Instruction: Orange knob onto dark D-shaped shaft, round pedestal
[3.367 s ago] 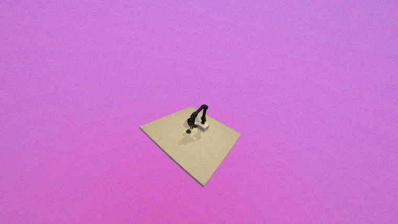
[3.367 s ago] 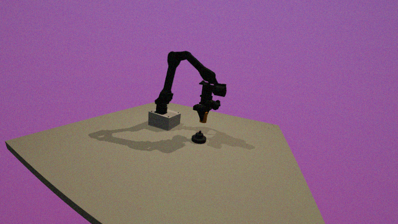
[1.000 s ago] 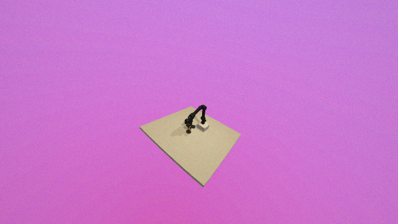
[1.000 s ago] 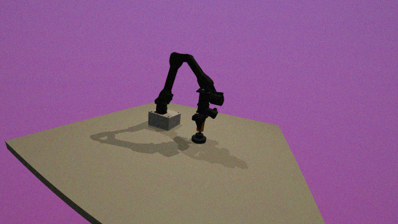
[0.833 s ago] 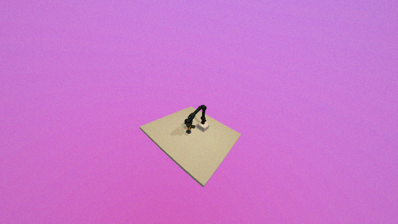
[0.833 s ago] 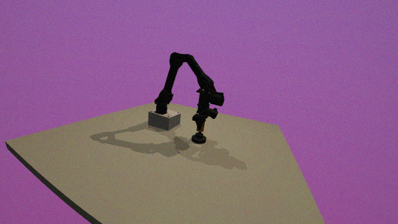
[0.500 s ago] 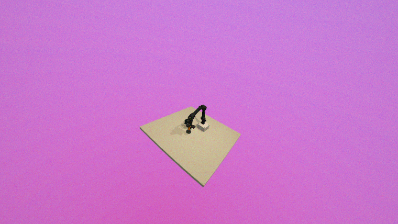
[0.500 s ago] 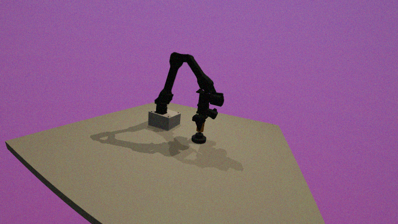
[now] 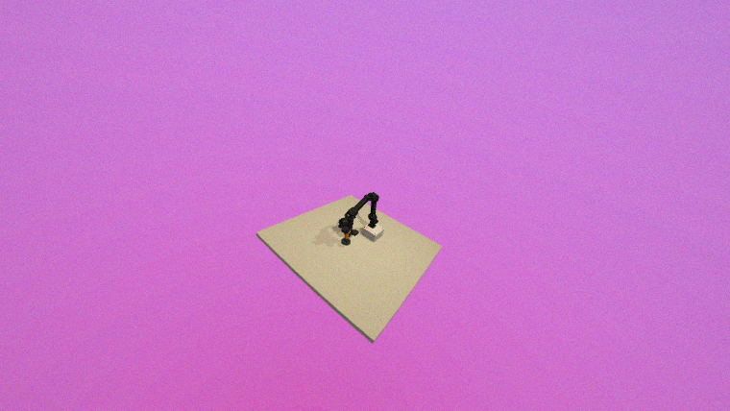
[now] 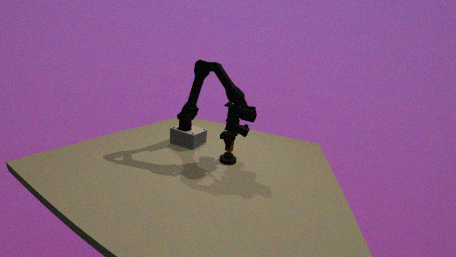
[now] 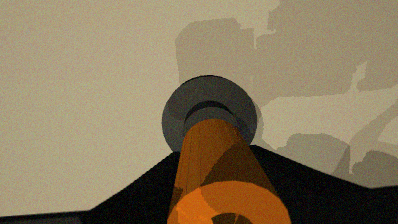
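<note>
Now: the orange knob 2 cm above my gripper tip. From my gripper tip the other things lie so: round dark pedestal: 4 cm below.
</note>
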